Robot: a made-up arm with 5 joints.
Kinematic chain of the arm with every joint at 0, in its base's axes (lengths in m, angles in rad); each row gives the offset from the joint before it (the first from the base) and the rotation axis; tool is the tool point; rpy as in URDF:
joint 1: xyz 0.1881 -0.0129 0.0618 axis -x
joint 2: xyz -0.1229 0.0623 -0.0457 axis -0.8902 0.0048 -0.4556
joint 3: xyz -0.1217 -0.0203 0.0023 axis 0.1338 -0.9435 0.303
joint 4: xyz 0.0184 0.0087 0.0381 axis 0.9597 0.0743 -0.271
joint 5: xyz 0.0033 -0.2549 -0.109 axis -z
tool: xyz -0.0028 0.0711 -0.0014 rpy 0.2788 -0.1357 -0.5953
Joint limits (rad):
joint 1: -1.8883..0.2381
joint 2: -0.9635..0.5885
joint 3: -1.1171..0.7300
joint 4: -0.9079..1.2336
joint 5: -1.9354..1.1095
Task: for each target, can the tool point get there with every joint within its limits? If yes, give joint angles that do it. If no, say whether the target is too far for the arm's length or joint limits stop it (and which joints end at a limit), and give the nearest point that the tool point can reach.
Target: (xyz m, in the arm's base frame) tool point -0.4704 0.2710 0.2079
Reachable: no: too far | nearest point -0.2891 0.1849 0.1636 | short by 0.206 m
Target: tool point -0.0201 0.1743 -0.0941
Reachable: yes | joints -0.6890 -0.4378 0.0564 0.8137 0.5565
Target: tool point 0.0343 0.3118 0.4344
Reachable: no: joint limits stop it (at a limit: joint 1, joint 2, joint 5) | nearest point 0.0085 0.2191 0.3025 | short by 0.163 m
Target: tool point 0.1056 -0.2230 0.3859
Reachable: no: joint limits stop it (at a limit: joint 1, joint 4, joint 5) | nearest point 0.0323 -0.1630 0.2554 | short by 0.161 m
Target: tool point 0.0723 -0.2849 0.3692
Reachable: no: joint limits stop it (at a limit: joint 1, joint 4, joint 5) | nearest point 0.0241 -0.1966 0.2396 | short by 0.164 m
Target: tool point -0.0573 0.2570 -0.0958
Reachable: yes | joints -0.5148 -0.7748 0.5135 1.0330 -1.6328
